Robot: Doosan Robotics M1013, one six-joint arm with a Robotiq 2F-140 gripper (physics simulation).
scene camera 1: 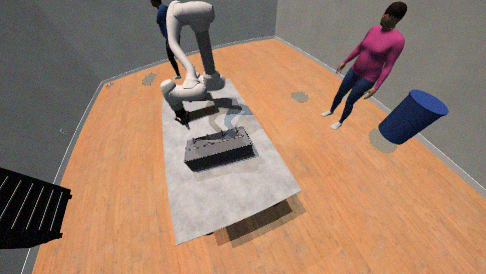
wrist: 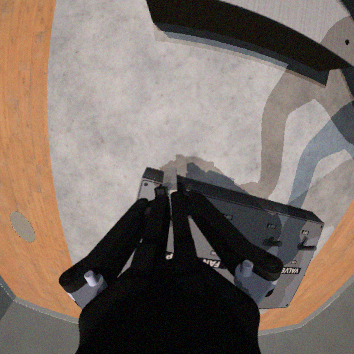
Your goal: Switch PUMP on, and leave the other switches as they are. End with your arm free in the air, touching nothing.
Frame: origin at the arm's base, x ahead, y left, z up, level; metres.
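Seen in the pictures: gripper, between the fingertips: (scene camera 1: pixel 188 128) (wrist: pixel 171 176).
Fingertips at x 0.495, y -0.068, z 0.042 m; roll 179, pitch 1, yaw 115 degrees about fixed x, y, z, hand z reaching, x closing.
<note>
A point is followed by its place in that frame.
A grey switch box (scene camera 1: pixel 220 156) @(y 0.157, x 0.798, z 0.008 m) (wrist: pixel 245 212) @(y 0.119, x 0.554, z -0.030 m) stands on the table, with several small levers on its top. In the wrist view the VALVE label (wrist: pixel 290 270) @(y 0.327, x 0.666, z 0.015 m) and the FAN label (wrist: pixel 211 263) @(y 0.086, x 0.678, z 0.015 m) show upside down, with two levers (wrist: pixel 272 242) @(y 0.193, x 0.584, z 0.014 m) (wrist: pixel 306 246) @(y 0.314, x 0.580, z 0.009 m) at the right. A label with a letter P (wrist: pixel 169 256) @(y -0.010, x 0.683, z 0.015 m) is mostly covered by the fingers; the PUMP lever and its position cannot be made out. My gripper (scene camera 1: pixel 188 127) @(y -0.068, x 0.495, z 0.042 m) (wrist: pixel 171 176) @(y -0.068, x 0.495, z 0.042 m) is shut and empty. In the scene view its tips are above the table behind the box's left end, apart from the box.
The pale table (scene camera 1: pixel 215 200) @(y 0.060, x 1.076, z -0.096 m) (wrist: pixel 110 100) @(y -0.224, x 0.435, z -0.096 m) carries the arm's base at its far end. A person in pink (scene camera 1: pixel 377 52) and a blue barrel (scene camera 1: pixel 407 120) stand at the right. Another person (scene camera 1: pixel 162 22) is behind the arm. A black slatted object (scene camera 1: pixel 30 207) is at the left.
</note>
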